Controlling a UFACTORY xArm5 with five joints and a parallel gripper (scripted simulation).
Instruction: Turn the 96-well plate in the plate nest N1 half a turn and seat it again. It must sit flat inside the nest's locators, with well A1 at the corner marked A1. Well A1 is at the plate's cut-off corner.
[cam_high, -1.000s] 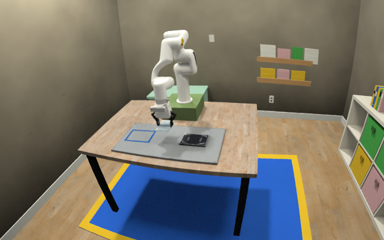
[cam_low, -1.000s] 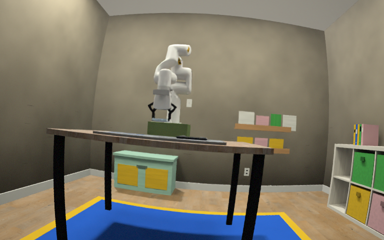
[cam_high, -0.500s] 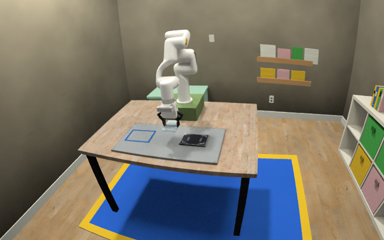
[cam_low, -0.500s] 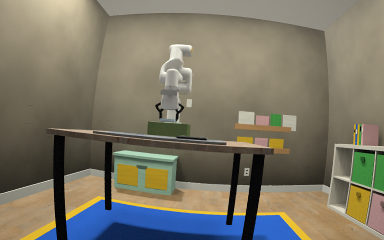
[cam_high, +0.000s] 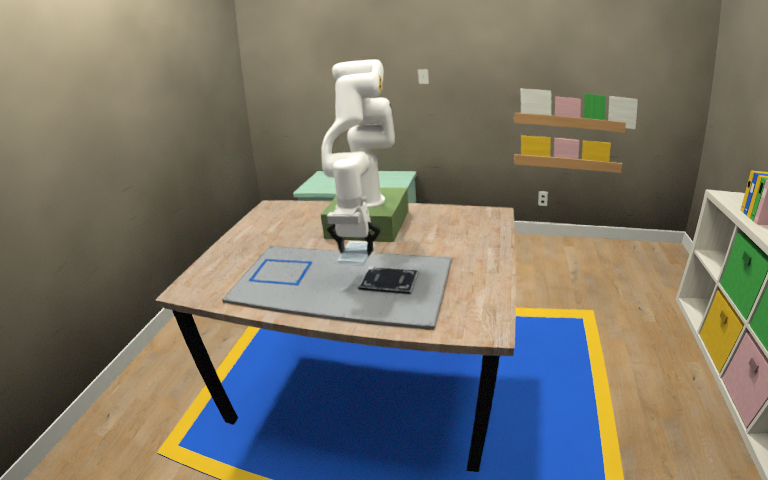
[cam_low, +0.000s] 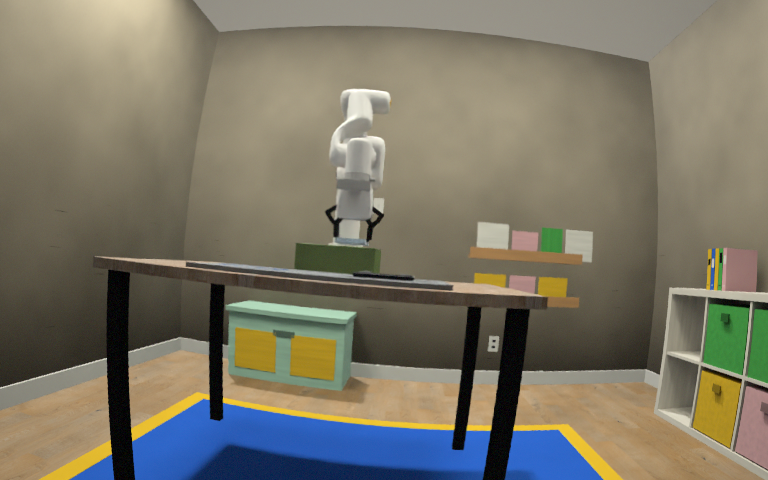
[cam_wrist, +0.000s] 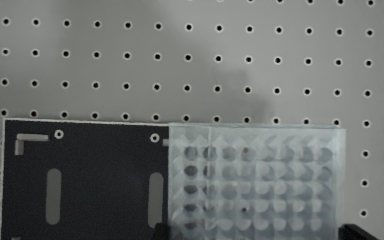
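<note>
Right now my hand is 100 mm to the right of the black plate nest N1 and 100 mm above it. Also, from my hand: 96-well plate (10 mm below).
</note>
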